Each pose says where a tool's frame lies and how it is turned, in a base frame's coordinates. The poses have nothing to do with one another.
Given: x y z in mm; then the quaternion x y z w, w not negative.
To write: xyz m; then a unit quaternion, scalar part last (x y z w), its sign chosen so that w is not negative. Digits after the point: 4 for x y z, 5 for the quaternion.
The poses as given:
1: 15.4, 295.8, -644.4, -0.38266, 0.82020, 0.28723, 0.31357
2: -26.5, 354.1, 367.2, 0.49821, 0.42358, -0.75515, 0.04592
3: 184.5, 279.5, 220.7, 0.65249, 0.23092, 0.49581, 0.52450
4: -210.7, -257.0, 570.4, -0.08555, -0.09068, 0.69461, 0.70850
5: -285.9, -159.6, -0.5, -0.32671, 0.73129, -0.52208, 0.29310
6: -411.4, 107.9, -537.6, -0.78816, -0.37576, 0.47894, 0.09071
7: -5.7, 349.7, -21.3, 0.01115, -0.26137, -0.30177, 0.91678
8: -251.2, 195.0, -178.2, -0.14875, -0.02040, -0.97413, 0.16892
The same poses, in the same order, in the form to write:
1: 0.0154, 0.2958, -0.6444, -0.38266, 0.82020, 0.28723, 0.31357
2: -0.0265, 0.3541, 0.3672, 0.49821, 0.42358, -0.75515, 0.04592
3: 0.1845, 0.2795, 0.2207, 0.65249, 0.23092, 0.49581, 0.52450
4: -0.2107, -0.2570, 0.5704, -0.08555, -0.09068, 0.69461, 0.70850
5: -0.2859, -0.1596, -0.0005, -0.32671, 0.73129, -0.52208, 0.29310
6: -0.4114, 0.1079, -0.5376, -0.78816, -0.37576, 0.47894, 0.09071
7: -0.0057, 0.3497, -0.0213, 0.01115, -0.26137, -0.30177, 0.91678
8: -0.2512, 0.1950, -0.1782, -0.14875, -0.02040, -0.97413, 0.16892
